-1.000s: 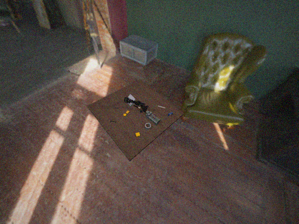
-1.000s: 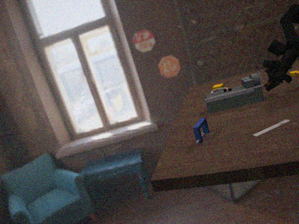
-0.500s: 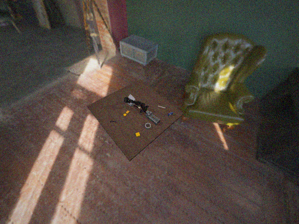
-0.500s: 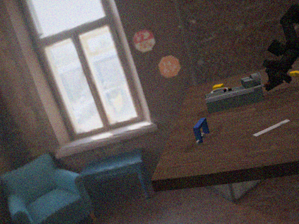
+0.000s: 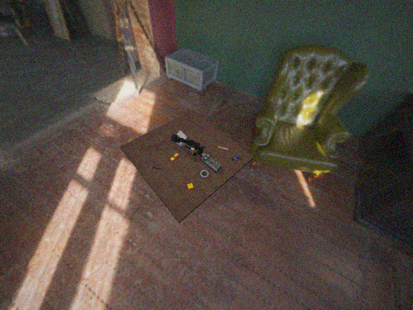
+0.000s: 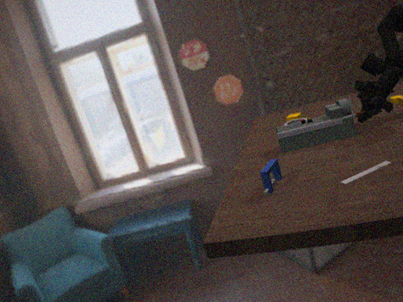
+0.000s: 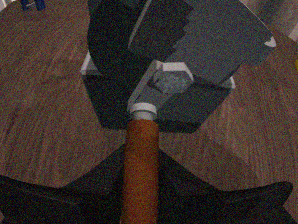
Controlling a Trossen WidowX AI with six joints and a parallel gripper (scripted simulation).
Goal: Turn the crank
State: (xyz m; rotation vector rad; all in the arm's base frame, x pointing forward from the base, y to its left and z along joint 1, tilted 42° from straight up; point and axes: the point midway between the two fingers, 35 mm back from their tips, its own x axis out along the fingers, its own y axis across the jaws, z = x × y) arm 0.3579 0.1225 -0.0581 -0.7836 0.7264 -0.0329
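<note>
The crank handle is 30 mm above my gripper tip and 20 mm behind it. Round my gripper tip: blue u-shaped piece 370 mm to the left, 260 mm ahead; then white strip 350 mm to the left, 40 mm below, 20 mm ahead; then red pointer 180 mm ahead, 50 mm above, 30 mm to the left.
</note>
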